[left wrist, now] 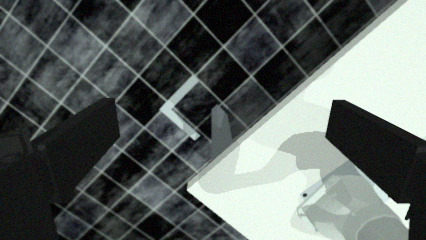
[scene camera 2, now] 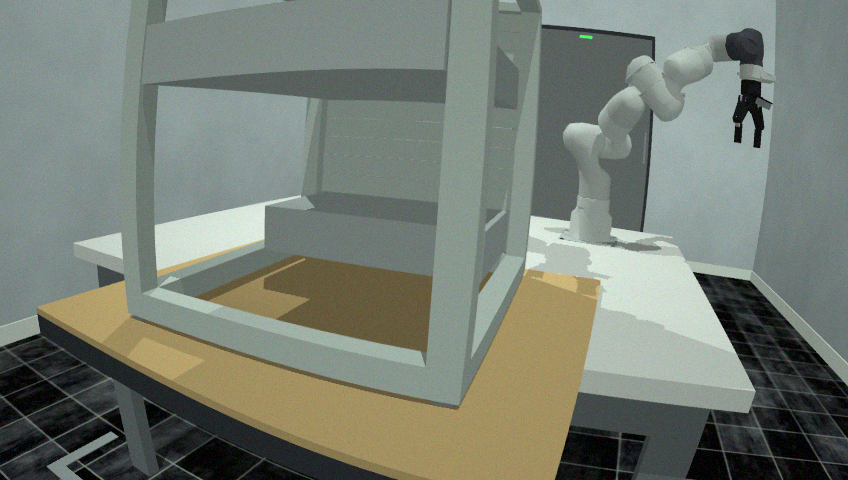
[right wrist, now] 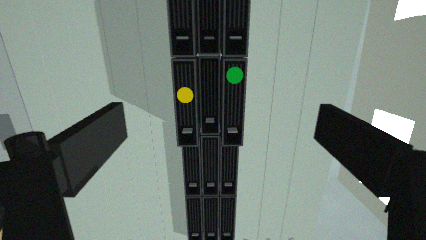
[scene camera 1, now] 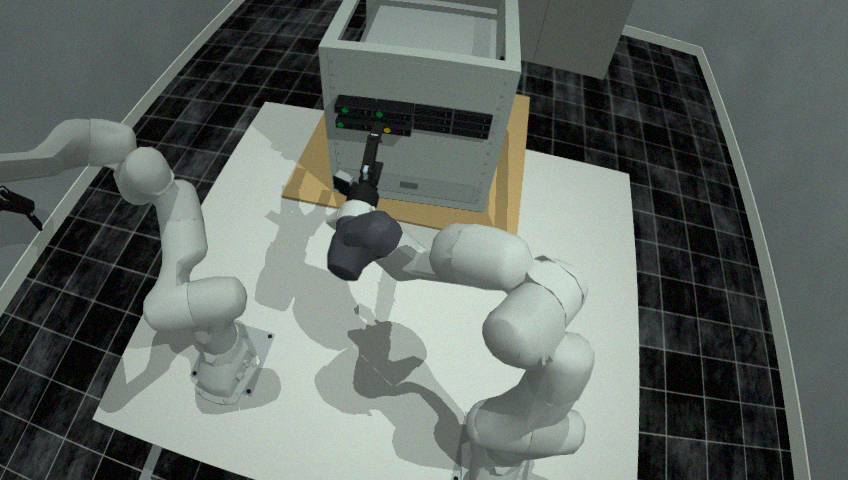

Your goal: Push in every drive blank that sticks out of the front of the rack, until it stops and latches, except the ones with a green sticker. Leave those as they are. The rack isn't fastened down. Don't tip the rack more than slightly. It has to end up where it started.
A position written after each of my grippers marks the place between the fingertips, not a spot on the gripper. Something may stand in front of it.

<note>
In view: my left gripper (scene camera 2: 747,145), my right gripper (scene camera 1: 379,143) and a grey rack (scene camera 2: 433,214).
The grey rack also shows in the right wrist view (right wrist: 67,67) and in scene camera 1 (scene camera 1: 433,168). My left gripper also shows in the left wrist view (left wrist: 223,118). My right gripper shows as well in the right wrist view (right wrist: 221,120). The left wrist view misses the grey rack: it is out of frame.
</note>
